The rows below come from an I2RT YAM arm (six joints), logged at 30 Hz.
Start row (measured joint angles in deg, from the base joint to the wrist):
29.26 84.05 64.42 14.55 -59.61 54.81
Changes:
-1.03 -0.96 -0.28 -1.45 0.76 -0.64
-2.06 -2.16 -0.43 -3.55 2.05 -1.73
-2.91 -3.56 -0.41 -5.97 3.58 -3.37
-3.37 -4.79 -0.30 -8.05 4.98 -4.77
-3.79 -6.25 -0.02 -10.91 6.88 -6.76
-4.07 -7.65 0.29 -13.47 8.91 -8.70
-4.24 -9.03 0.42 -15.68 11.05 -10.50
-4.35 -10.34 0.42 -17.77 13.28 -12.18
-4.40 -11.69 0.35 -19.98 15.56 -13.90
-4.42 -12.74 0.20 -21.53 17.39 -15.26
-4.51 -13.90 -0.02 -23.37 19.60 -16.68
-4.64 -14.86 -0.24 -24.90 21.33 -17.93
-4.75 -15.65 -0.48 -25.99 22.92 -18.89
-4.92 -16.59 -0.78 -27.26 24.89 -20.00
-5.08 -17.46 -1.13 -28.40 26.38 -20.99
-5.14 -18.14 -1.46 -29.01 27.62 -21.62
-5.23 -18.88 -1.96 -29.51 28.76 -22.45
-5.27 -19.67 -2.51 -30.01 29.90 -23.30
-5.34 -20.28 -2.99 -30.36 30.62 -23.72
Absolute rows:
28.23 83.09 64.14 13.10 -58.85 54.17
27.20 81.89 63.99 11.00 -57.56 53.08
26.35 80.49 64.01 8.58 -56.03 51.44
25.89 79.26 64.12 6.50 -54.63 50.04
25.47 77.80 64.40 3.64 -52.73 48.05
25.19 76.40 64.71 1.08 -50.70 46.11
25.02 75.02 64.84 -1.13 -48.56 44.31
24.91 73.71 64.84 -3.22 -46.33 42.63
24.86 72.36 64.77 -5.43 -44.05 40.91
24.84 71.31 64.62 -6.98 -42.22 39.55
24.75 70.15 64.40 -8.82 -40.01 38.13
24.62 69.19 64.18 -10.35 -38.28 36.88
24.51 68.40 63.94 -11.44 -36.69 35.92
24.34 67.46 63.64 -12.71 -34.72 34.81
24.18 66.59 63.29 -13.85 -33.23 33.82
24.12 65.91 62.96 -14.46 -31.99 33.19
24.03 65.17 62.46 -14.96 -30.85 32.36
23.99 64.38 61.91 -15.46 -29.71 31.51
23.92 63.77 61.43 -15.81 -28.99 31.09

